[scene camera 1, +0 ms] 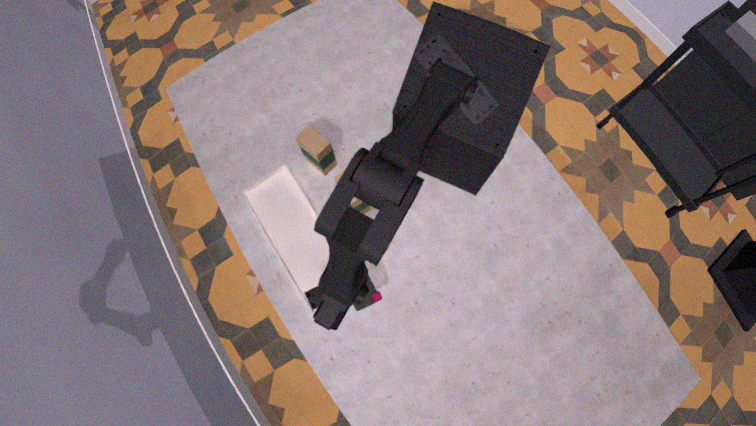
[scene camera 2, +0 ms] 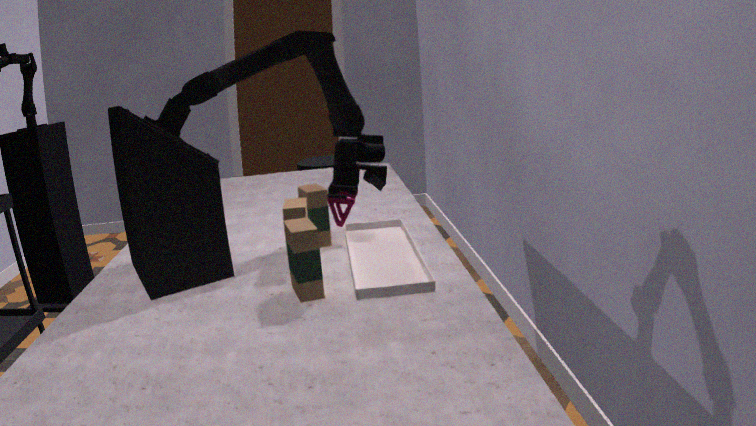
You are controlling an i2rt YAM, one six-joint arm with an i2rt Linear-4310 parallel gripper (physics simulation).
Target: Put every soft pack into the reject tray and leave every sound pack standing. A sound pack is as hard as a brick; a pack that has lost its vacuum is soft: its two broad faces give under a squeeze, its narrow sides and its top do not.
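Places are measured from the arm's base along level axes (x ahead, y left, z up), in millimetres.
Where they show: gripper, fingertip midpoint: point(scene camera 2: 341, 222); arm's base at its link origin: point(scene camera 1: 456, 79) point(scene camera 2: 164, 134).
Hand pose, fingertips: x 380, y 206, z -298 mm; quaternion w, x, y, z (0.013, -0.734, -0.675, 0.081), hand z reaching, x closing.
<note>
Things, the pixels of their top centre, and the offset from my fingertips. "spot": a spot on its surface instead.
- nearest pack at its top centre: point(scene camera 2: 299, 224) point(scene camera 1: 312, 140) dx -70, dy -342, dz +110 mm
- middle pack at its top centre: point(scene camera 2: 294, 202) point(scene camera 1: 351, 184) dx -94, dy -185, dz +110 mm
- far pack at a spot on its surface: point(scene camera 2: 317, 198) spot: dx -49, dy -96, dz +93 mm
- white reject tray at its top centre: point(scene camera 2: 382, 248) point(scene camera 1: 296, 234) dx +90, dy -185, dz -8 mm
Three tan packs with dark green bands stand upright in scene camera 2. The nearest pack point(scene camera 2: 305, 261) point(scene camera 1: 317, 150) stands beside the near end of the reject tray. The middle pack point(scene camera 2: 294, 207) point(scene camera 1: 360, 204) is mostly hidden, by the nearest pack in scene camera 2 and by the arm in scene camera 1. The far pack point(scene camera 2: 317, 198) is hidden under the arm in scene camera 1. The white reject tray point(scene camera 2: 395, 291) point(scene camera 1: 264, 179) holds no pack in the parts that show. My gripper point(scene camera 2: 341, 214), with magenta fingers, is open and empty above the table, near the tray's far end.
The arm's dark pedestal point(scene camera 2: 174, 222) point(scene camera 1: 476, 153) stands on the table beside the packs. A wall point(scene camera 2: 581, 132) runs along the tray side of the table. A black rack point(scene camera 1: 671, 142) stands on the floor beyond the table's other side.
</note>
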